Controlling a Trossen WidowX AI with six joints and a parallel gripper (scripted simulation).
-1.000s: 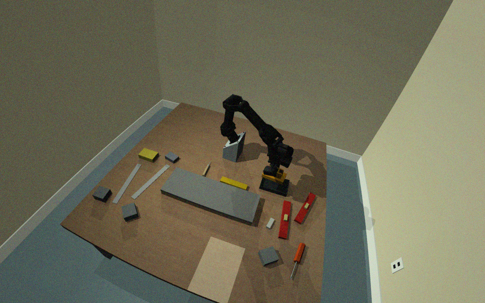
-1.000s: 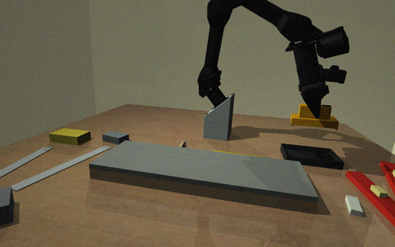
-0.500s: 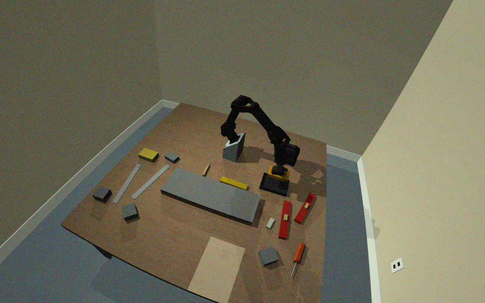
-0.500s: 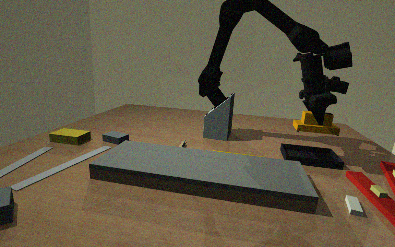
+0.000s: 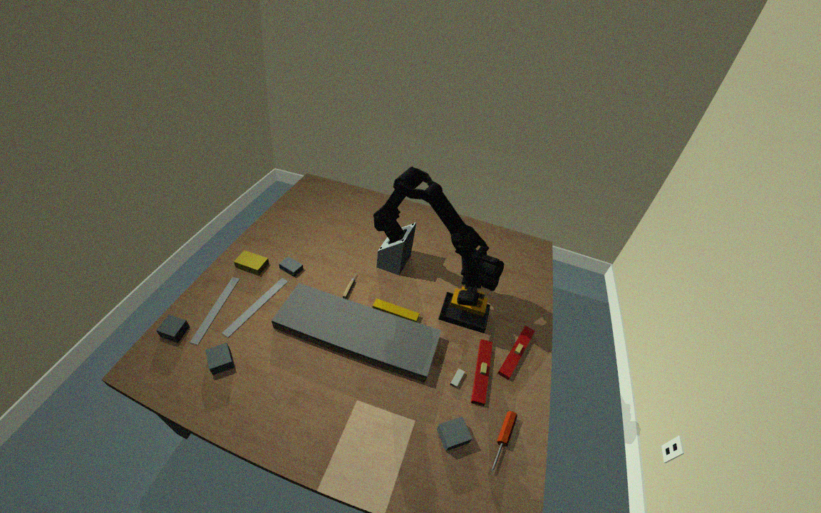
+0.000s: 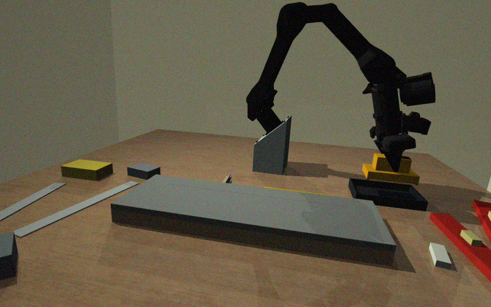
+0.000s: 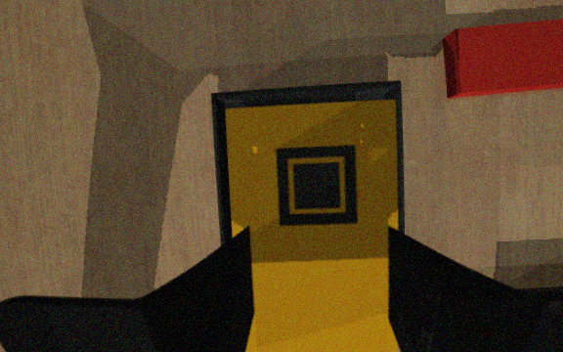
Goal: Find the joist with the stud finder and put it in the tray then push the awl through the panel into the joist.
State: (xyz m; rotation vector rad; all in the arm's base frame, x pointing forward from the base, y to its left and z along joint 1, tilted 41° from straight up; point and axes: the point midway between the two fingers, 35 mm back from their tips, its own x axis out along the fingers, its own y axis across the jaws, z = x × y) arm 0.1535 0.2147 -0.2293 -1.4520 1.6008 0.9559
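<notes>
My gripper tip is 1 cm to the left of the black tray and 7 cm above it. Also, from my gripper tip: thin yellow bar: 8 cm ahead, 24 cm to the right, 7 cm below; then yellow stud finder: 1 cm to the left, 2 cm above; then small white block: 26 cm ahead, 1 cm to the left, 8 cm below.
</notes>
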